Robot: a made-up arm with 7 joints. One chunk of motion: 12 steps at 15 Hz.
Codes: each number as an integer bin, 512 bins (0 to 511) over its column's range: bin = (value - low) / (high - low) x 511, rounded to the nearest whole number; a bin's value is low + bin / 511 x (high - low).
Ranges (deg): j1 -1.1..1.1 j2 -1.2..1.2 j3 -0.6..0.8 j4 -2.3..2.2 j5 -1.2..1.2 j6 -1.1..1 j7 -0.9..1
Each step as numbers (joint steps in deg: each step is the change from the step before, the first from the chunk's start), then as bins.
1 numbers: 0.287 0.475 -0.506 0.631 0.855 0.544 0.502
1 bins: 322 357 34 333 438 400 377
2 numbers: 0.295 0.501 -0.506 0.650 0.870 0.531 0.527
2 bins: 324 362 34 335 441 397 384
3 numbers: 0.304 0.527 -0.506 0.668 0.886 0.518 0.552
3 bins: 326 368 34 337 444 394 391
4 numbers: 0.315 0.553 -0.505 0.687 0.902 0.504 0.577
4 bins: 329 373 35 339 448 390 397
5 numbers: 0.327 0.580 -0.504 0.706 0.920 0.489 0.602
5 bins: 331 379 35 341 451 387 404
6 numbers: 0.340 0.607 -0.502 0.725 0.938 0.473 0.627
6 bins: 334 385 36 344 455 383 411
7 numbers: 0.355 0.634 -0.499 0.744 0.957 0.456 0.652
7 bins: 338 390 37 346 459 379 417
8 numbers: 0.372 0.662 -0.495 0.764 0.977 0.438 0.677
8 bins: 342 396 38 348 464 374 424
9 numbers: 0.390 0.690 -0.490 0.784 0.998 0.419 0.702
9 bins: 346 402 40 350 468 370 431
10 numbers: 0.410 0.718 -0.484 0.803 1.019 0.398 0.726
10 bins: 351 408 42 352 472 365 437
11 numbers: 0.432 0.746 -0.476 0.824 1.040 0.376 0.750
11 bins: 356 414 45 355 477 359 444
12 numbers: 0.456 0.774 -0.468 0.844 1.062 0.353 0.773
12 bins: 361 420 48 357 482 354 450
